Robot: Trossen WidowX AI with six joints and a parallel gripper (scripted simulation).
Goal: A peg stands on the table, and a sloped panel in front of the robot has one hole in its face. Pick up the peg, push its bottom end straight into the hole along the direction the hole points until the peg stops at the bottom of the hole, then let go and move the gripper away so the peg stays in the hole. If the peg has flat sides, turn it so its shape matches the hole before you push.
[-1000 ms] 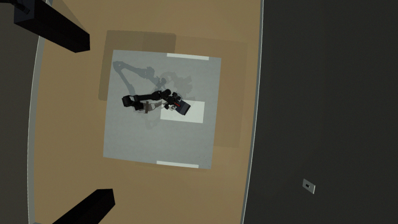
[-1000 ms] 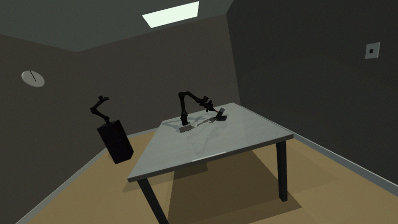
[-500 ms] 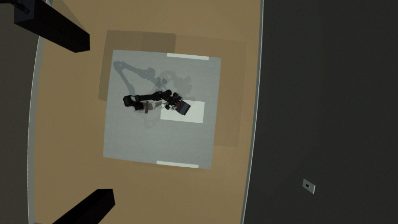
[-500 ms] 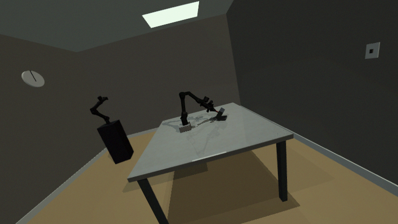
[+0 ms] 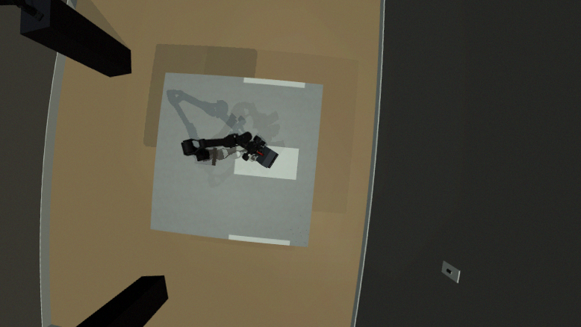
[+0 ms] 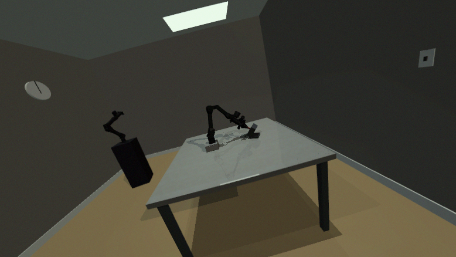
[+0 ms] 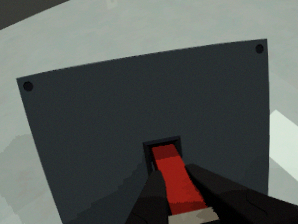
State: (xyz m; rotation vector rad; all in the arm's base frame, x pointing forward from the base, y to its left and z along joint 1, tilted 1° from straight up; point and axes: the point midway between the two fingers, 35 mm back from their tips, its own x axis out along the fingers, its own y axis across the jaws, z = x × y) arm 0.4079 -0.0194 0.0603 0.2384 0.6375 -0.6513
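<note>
Right now my gripper tip is 3 cm short of the sloped panel, 3 cm above it and 2 cm to the left of it. The rest, counted from my gripper tip: peg: 1 cm to the left, 1 cm behind, 1 cm above.
</note>
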